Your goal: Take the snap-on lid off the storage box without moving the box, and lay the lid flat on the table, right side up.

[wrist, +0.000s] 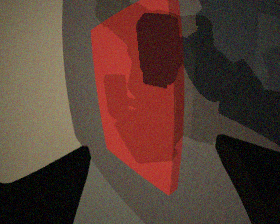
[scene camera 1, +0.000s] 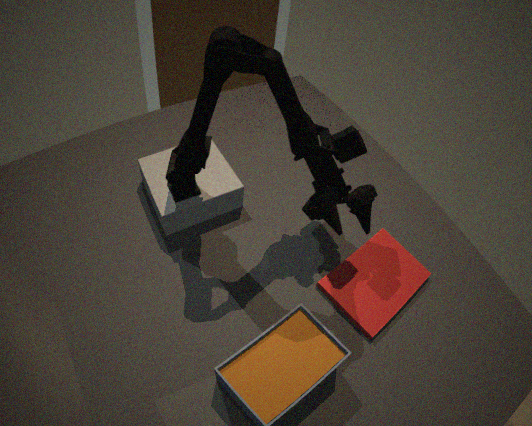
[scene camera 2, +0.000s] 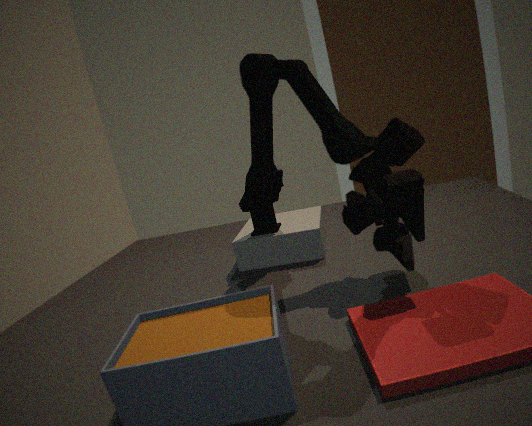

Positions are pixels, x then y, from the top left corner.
Scene:
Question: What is the gripper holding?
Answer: Nothing.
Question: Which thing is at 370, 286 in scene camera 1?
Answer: A red lid.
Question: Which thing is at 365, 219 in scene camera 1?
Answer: The gripper.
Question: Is the gripper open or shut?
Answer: Open.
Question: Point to a red lid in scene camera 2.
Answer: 444, 334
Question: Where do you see a red lid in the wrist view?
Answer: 139, 66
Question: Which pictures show the gripper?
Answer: The wrist view, scene camera 1 and scene camera 2: all of them.

